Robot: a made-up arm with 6 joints.
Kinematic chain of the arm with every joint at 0, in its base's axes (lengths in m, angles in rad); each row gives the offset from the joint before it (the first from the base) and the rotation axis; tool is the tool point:
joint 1: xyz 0 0 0.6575 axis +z
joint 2: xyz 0.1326 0 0 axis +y
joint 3: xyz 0 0 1.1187 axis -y
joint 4: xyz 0 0 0.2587 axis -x
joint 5: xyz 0.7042 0 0 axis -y
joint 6: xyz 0.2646 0 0 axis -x
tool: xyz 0 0 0
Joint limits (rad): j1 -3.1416..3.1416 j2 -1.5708..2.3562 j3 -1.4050..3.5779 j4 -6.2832..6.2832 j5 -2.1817..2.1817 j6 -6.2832..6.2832
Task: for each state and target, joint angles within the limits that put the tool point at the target. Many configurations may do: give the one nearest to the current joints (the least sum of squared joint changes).
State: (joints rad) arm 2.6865 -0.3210 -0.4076 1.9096 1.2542 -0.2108
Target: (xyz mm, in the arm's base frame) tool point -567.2 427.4 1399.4
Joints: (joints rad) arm 2.1949 -0.1700 -0.7931 2.0985 1.1706 -0.2108
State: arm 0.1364 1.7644 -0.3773 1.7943 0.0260 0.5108
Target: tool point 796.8 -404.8 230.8
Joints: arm -0.4358 1.0535 -0.9973 1.7639 -0.1181 0.5108
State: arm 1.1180 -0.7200 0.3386 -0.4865 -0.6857 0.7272
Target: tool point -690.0 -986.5 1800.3
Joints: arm 1.0343 -1.3184 0.4264 -0.5015 -0.7728 0.7272
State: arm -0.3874 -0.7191 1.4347 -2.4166 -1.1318 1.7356
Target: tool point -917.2 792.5 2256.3
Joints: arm -0.6087 -0.6389 1.2543 -2.4625 -0.8574 1.7356
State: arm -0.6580 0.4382 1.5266 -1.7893 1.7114 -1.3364
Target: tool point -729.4 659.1 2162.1
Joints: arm -1.0042 -0.4485 1.6858 -1.6502 1.4440 -1.3364
